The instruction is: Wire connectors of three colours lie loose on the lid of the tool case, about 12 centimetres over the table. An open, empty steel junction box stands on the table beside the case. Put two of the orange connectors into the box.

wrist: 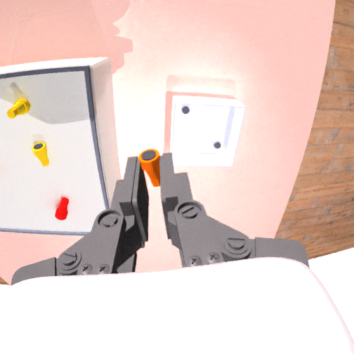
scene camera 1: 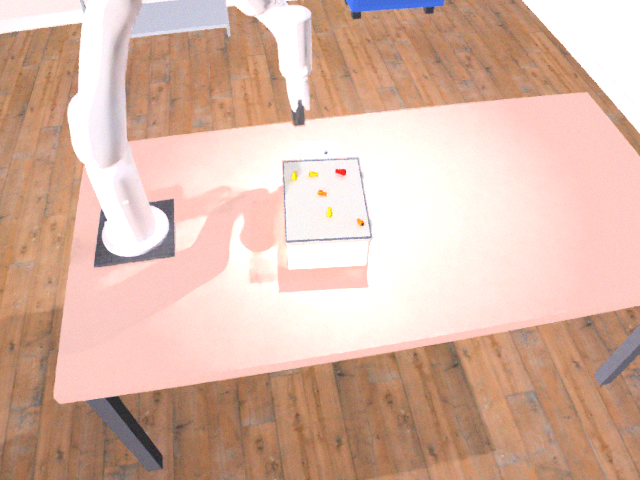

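My gripper (scene camera 1: 298,124) (wrist: 153,174) is shut on an orange connector (wrist: 149,157), held with its dark round end showing. It hangs in the air; in the wrist view its tips appear between the case and the junction box. The steel junction box (scene camera 1: 310,150) (wrist: 237,134) is open and empty, with two dark round spots inside; it is pale and partly hidden behind the case in the scene view. On the case lid (scene camera 1: 305,222) (wrist: 70,131) lie two orange connectors, one near the middle (scene camera 1: 322,193) and another near the front right corner (scene camera 1: 360,222).
Also on the lid are a red connector (scene camera 1: 340,172) (wrist: 62,209) and yellow connectors (scene camera 1: 294,176) (scene camera 1: 313,174) (scene camera 1: 329,212) (wrist: 19,108) (wrist: 41,153). The raised case wall (scene camera 1: 327,254) stands beside the box. The table's (scene camera 1: 465,206) far edge runs behind the box.
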